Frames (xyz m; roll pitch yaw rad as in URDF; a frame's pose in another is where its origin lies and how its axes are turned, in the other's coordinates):
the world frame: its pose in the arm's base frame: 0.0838 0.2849 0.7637 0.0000 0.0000 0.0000
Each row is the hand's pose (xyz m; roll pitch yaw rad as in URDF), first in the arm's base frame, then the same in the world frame.
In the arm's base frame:
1: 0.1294 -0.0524 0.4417 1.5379 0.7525 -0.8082
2: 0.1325 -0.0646 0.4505 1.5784 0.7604 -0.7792
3: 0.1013 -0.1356 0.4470 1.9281 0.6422 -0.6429
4: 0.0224 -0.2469 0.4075 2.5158 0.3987 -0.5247
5: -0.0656 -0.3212 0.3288 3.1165 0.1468 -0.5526
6: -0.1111 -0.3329 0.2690 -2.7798 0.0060 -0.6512
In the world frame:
1: 0.0456 -0.3373 -0.3220 1.5379 0.7525 -0.8082
2: 0.0487 -0.3495 -0.3132 1.5784 0.7604 -0.7792
3: 0.0175 -0.4205 -0.3167 1.9281 0.6422 -0.6429
4: -0.0614 -0.5318 -0.3562 2.5158 0.3987 -0.5247
5: -0.1494 -0.6061 -0.4349 3.1165 0.1468 -0.5526
6: -0.1949 -0.6178 -0.4947 -2.7798 0.0060 -0.6512

